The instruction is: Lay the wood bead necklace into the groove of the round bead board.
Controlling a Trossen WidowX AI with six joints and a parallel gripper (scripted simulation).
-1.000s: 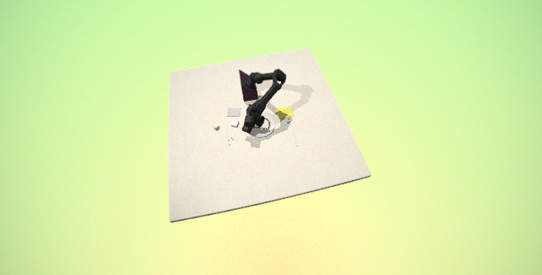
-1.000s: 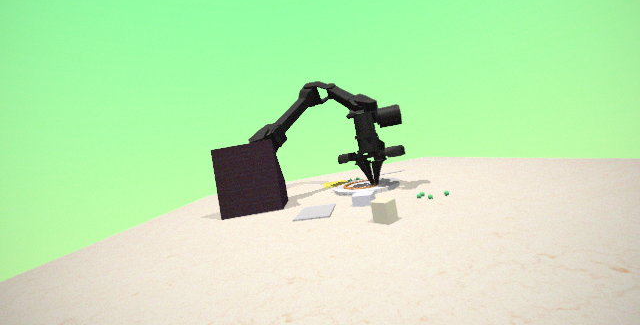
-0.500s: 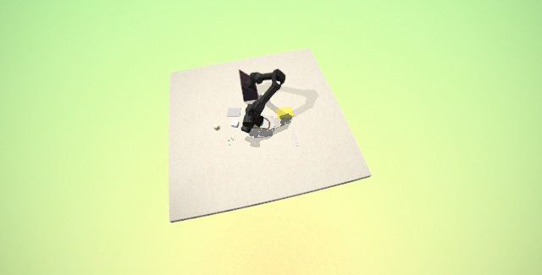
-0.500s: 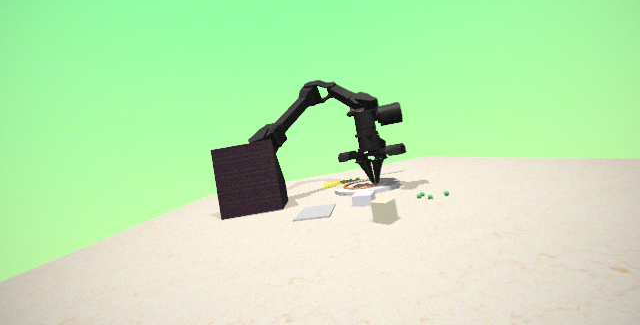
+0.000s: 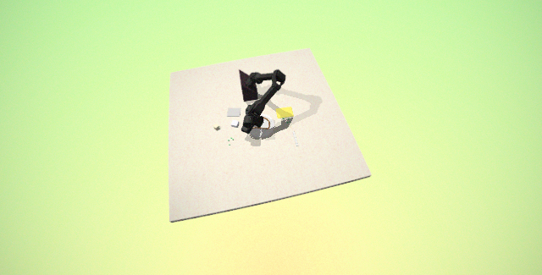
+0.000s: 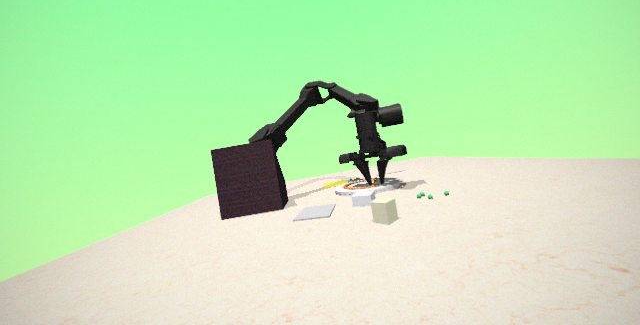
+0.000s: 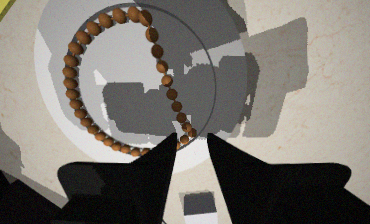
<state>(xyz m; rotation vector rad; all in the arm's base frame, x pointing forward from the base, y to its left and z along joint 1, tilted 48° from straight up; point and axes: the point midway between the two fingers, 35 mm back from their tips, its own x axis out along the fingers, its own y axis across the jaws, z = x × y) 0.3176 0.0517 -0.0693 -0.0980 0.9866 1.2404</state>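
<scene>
Now: the round white bead board 60 mm to the left of my gripper tip, 20 mm behind it and 10 mm below it. From my gripper tip the other things lie so: cream cube 250 mm to the right, 50 mm behind; then yellow card 250 mm to the left, 100 mm behind, 10 mm below; then grey flat plate 180 mm behind, 120 mm to the right, 10 mm below.
</scene>
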